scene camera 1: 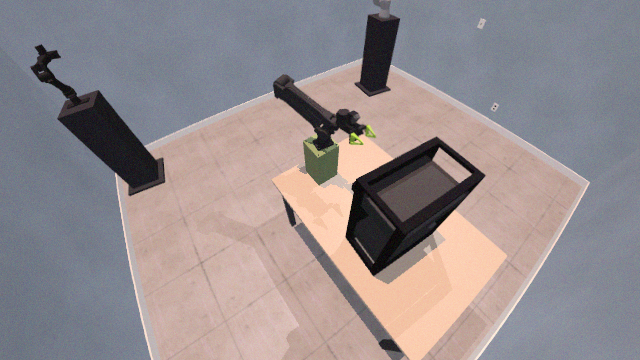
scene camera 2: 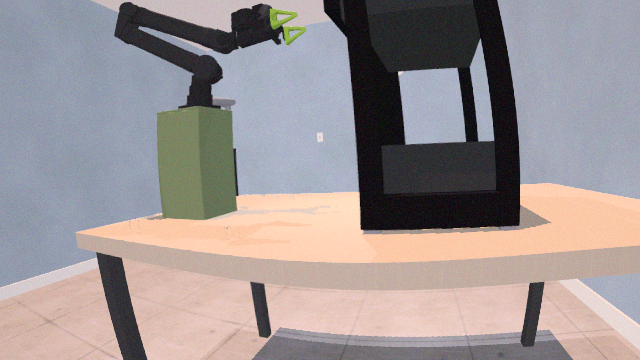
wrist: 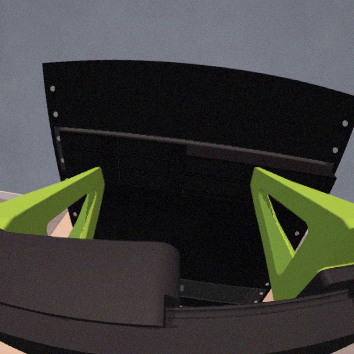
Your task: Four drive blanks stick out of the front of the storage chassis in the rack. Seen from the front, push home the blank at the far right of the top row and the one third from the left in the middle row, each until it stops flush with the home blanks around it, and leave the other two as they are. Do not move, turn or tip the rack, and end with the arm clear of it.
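Places are measured from the arm's base along level axes (x ahead, y left, z up), in metres.
Pixels of known places: gripper, fingertip midpoint: (scene camera 1: 369,140) (scene camera 2: 301,21) (wrist: 176,175); arm's base, link origin: (scene camera 1: 323,143) (scene camera 2: 199,111).
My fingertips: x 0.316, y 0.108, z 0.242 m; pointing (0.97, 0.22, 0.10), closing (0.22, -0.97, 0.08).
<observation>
Ahead of a thing's pixels: the offset from my fingertips to its top centre. "spot": to the spot under its first point. Level surfaces: height alone.
The black rack (scene camera 1: 397,161) (scene camera 2: 506,150) (wrist: 200,100) stands upright on the table. The storage chassis (scene camera 2: 425,40) shows through its side as a dark grey body; its front @(spot: dx +0.189, dy +0.079, dz -0.210 m) (wrist: 150,215) is very dark in the wrist view. There a slightly lighter strip @(spot: dx +0.180, dy -0.087, dz -0.049 m) (wrist: 260,156) shows under the rail at upper right. Single blanks, their rows and how far each sticks out cannot be made out. A dark part @(spot: dx +0.175, dy -0.169, dz -0.105 m) (scene camera 2: 336,15) juts from the rack's front edge. My gripper (scene camera 1: 368,138) (scene camera 2: 300,21) (wrist: 176,175) is open and empty, in front of the rack and apart from it, fingers pointing towards it.
The arm stands on a green pedestal (scene camera 1: 321,167) (scene camera 2: 180,165) at one end of the wooden table @(dz -0.559 m) (scene camera 1: 425,300) (scene camera 2: 300,250). Two dark pillars (scene camera 1: 107,145) (scene camera 1: 380,55) with other arms stand on the floor away from the table.
</observation>
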